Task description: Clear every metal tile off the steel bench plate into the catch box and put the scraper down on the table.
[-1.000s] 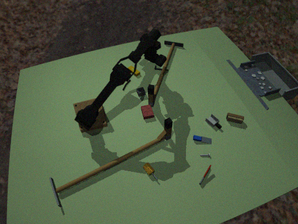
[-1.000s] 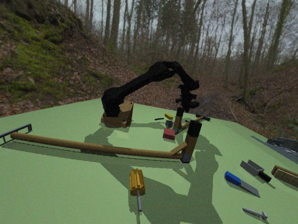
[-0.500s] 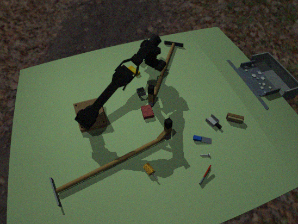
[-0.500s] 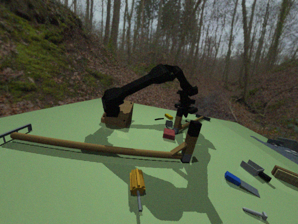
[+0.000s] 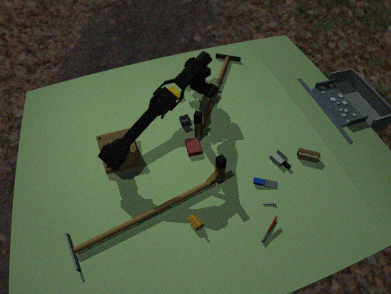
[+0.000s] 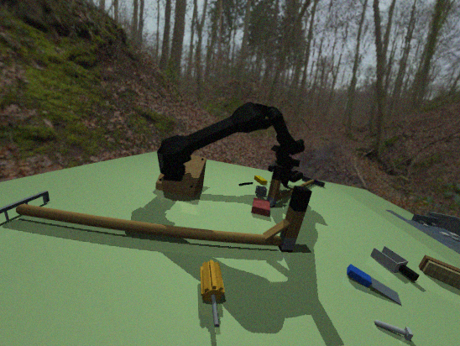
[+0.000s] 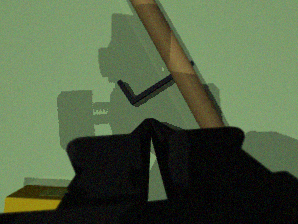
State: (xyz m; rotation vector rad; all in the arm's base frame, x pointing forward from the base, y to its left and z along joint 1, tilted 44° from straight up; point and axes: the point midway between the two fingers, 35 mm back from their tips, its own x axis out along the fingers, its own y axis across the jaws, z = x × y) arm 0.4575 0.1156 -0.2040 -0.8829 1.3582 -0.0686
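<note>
Right now my gripper tip is 4 cm short of the black hex key, 2 cm to the right of it and 1 cm above it. Also, from my gripper tip: yellow block (11 cm behind, 6 cm to the left); then long wooden scraper (5 cm ahead, 2 cm to the right, 5 cm above); then small grey box (15 cm behind, 14 cm to the right).
</note>
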